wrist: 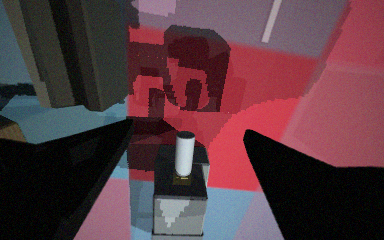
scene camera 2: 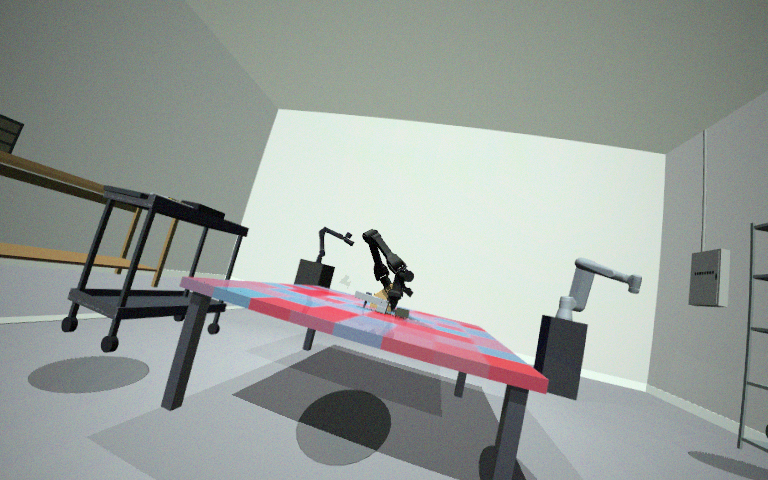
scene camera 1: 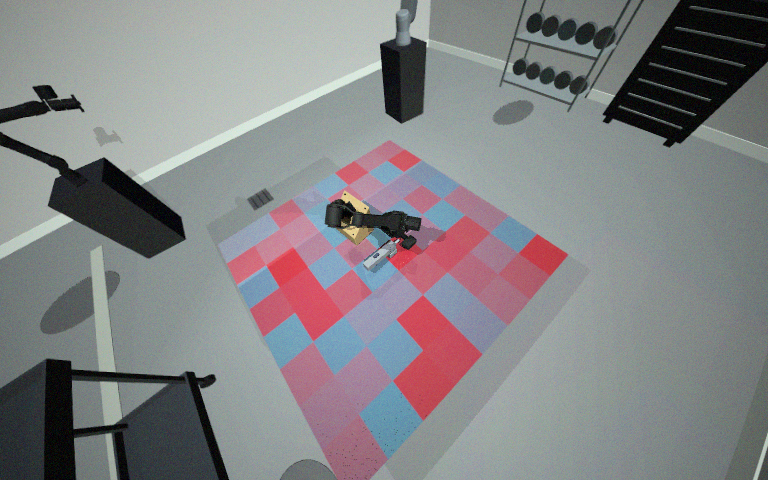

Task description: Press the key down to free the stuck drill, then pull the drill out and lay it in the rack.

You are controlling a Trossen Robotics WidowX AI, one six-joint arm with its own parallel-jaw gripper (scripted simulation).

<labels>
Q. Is my gripper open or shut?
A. Open.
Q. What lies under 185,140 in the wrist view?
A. A drill.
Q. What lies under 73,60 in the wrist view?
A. A rack.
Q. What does my gripper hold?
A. Nothing.
</labels>
